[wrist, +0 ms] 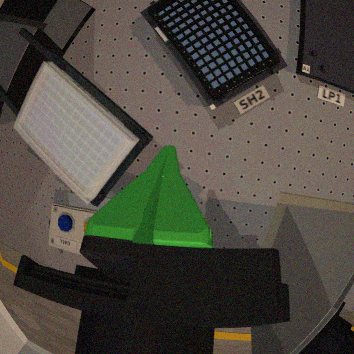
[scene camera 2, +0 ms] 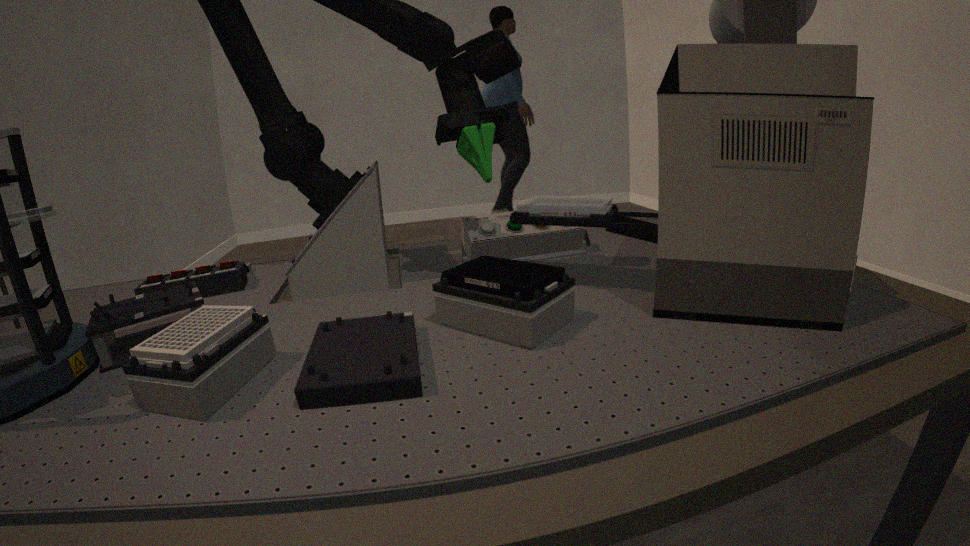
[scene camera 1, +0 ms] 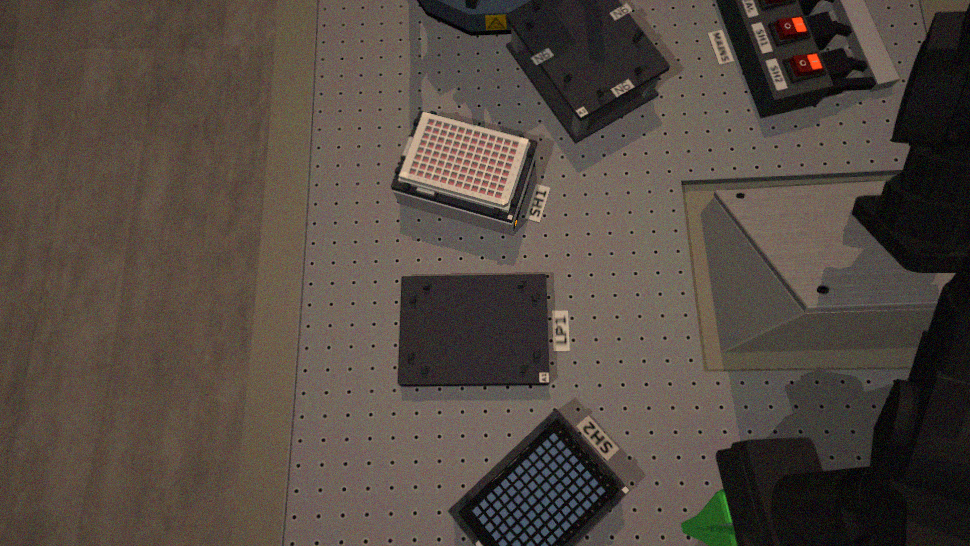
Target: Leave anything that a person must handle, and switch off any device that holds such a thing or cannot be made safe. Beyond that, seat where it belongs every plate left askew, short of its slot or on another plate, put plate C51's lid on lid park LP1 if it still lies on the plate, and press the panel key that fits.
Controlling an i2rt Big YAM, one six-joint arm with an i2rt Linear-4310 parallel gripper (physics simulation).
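Places are measured from the arm's base along level axes (x back, y right, z up), in centimetres.
Pixels of known places: gripper, fingertip midpoint: (wrist: pixel 169 152) (scene camera 2: pixel 489 181) (scene camera 1: pixel 687 527); arm's base, origin of the base link: (wrist: pixel 313 331) (scene camera 2: pixel 340 201) (scene camera 1: pixel 930 238).
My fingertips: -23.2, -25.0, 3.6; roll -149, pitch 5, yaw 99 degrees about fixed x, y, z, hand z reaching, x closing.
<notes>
Ahead of a thing's pixels: the offset from my fingertips to its top centre, as dx, dy, dz. "*": to the spot under its first point.
My gripper (scene camera 1: pixel 684 524) (scene camera 2: pixel 488 179) (wrist: pixel 169 152) is shut and empty, high above the table by the key panel @(+18.3, -8.5, -8.1) (scene camera 2: pixel 529 241) (wrist: pixel 59 240). A blue key @(+17.1, -16.3, -9.0) (wrist: pixel 65 223) shows there; a green key @(+15.7, -6.4, -9.0) (scene camera 2: pixel 513 225) shows in scene camera 2. A white plate with reddish wells @(-19.5, +35.8, -9.6) (scene camera 1: pixel 464 159) (scene camera 2: pixel 196 332) lies on shaker SH1, seemingly slightly turned against its nest. A black plate with blue wells @(-10.9, +0.6, -9.6) (scene camera 1: pixel 543 488) (wrist: pixel 217 45) lies on shaker SH2 @(* -16.7, +2.0, -13.8) (scene camera 2: pixel 502 322). Lid park LP1 @(-18.0, +17.7, -13.1) (scene camera 1: pixel 475 328) (scene camera 2: pixel 363 352) (wrist: pixel 332 40) is bare. The SH1 switch @(* +17.1, +53.2, -11.4) (scene camera 1: pixel 790 27) and SH2 switch @(* +18.5, +48.4, -11.5) (scene camera 1: pixel 806 64) glow orange.
A clear-topped plate @(+1.1, -11.4, -3.7) (scene camera 2: pixel 563 205) (wrist: pixel 75 132) rests on a black holder beside the tall box-like device @(* -21.8, -28.0, -1.4) (scene camera 2: pixel 760 203). Dark nest N6 @(-6.0, +51.4, -8.9) (scene camera 1: pixel 590 61) stands near a blue base with a warning sign @(* -21.0, +57.1, -13.6) (scene camera 1: pixel 461 16). The arm's wedge mount (scene camera 1: pixel 814 237) (scene camera 2: pixel 339 250) stands mid-table. A person (scene camera 2: pixel 512 128) is behind.
</notes>
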